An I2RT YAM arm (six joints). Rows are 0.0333 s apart.
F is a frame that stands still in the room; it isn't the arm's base.
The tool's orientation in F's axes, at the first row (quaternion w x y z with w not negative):
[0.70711 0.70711 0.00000 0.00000]
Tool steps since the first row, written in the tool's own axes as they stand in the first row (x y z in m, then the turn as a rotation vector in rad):
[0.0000 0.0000 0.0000 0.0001 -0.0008 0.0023]
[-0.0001 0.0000 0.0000 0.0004 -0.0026 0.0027]
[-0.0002 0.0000 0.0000 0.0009 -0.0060 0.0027]
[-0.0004 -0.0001 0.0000 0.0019 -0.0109 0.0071]
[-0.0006 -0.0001 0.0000 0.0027 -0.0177 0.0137]
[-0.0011 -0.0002 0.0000 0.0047 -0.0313 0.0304]
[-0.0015 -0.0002 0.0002 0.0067 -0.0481 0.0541]
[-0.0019 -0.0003 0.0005 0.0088 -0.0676 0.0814]
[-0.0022 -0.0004 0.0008 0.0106 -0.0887 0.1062]
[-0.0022 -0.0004 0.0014 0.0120 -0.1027 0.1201]
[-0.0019 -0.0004 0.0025 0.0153 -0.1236 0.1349]
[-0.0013 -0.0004 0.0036 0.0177 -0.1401 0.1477]
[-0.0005 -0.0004 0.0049 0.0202 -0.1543 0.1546]
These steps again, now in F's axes. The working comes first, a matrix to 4 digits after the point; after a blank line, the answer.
The tool's axes in the first row as the columns of a matrix, in F's axes (used below as rounded here):
[1.0000 0.0000 0.0000]
[0.0000 0.0000 -1.0000]
[0.0000 1.0000 0.0000]

[0.0000 0.0000 0.0000 0.0001 -0.0023 -0.0008]
[-0.0001 0.0000 0.0000 0.0004 -0.0027 -0.0026]
[-0.0002 0.0000 0.0000 0.0009 -0.0027 -0.0060]
[-0.0004 0.0000 -0.0001 0.0019 -0.0071 -0.0109]
[-0.0006 0.0000 -0.0001 0.0027 -0.0137 -0.0177]
[-0.0011 0.0000 -0.0002 0.0047 -0.0304 -0.0313]
[-0.0015 -0.0002 -0.0002 0.0067 -0.0541 -0.0481]
[-0.0019 -0.0005 -0.0003 0.0088 -0.0814 -0.0676]
[-0.0022 -0.0008 -0.0004 0.0106 -0.1062 -0.0887]
[-0.0022 -0.0014 -0.0004 0.0120 -0.1201 -0.1027]
[-0.0019 -0.0025 -0.0004 0.0153 -0.1349 -0.1236]
[-0.0013 -0.0036 -0.0004 0.0177 -0.1477 -0.1401]
[-0.0005 -0.0049 -0.0004 0.0202 -0.1546 -0.1543]

